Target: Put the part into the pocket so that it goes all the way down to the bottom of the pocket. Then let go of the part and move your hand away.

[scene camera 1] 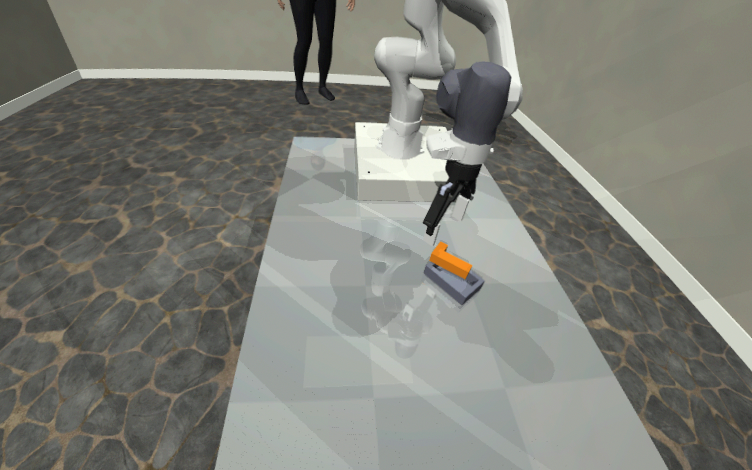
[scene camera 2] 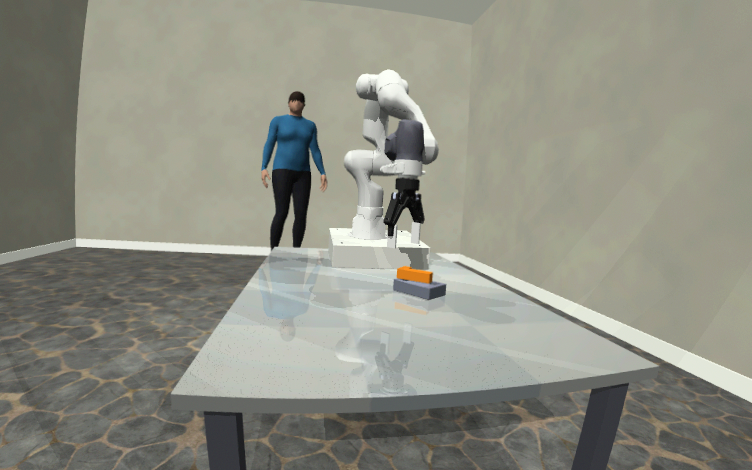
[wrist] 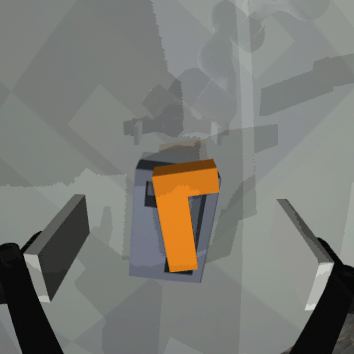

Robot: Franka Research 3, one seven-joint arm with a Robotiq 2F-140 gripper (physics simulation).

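Observation:
The orange L-shaped part [scene camera 1: 451, 263] [scene camera 2: 414, 274] [wrist: 177, 225] lies on top of the grey-blue block with the pocket [scene camera 1: 451, 285] [scene camera 2: 418, 288] [wrist: 145, 235]. The part stands up above the block's rim and is turned a little against the pocket, whose dark openings show beside it in the wrist view. Its short arm reaches over the block's right edge there. My gripper [scene camera 1: 445, 226] [scene camera 2: 404, 238] [wrist: 179, 216] is open wide and empty, above the part, with one finger pad on each side and apart from it. The pocket's bottom is mostly hidden under the part.
The block stands on the glossy grey table [scene camera 1: 332, 421] [scene camera 2: 310, 365], which shows reflections and shadows. The robot's white base [scene camera 1: 399, 188] [scene camera 2: 382, 256] is at the table's far end. A person [scene camera 1: 313, 44] [scene camera 2: 293, 144] stands on the floor behind the table.

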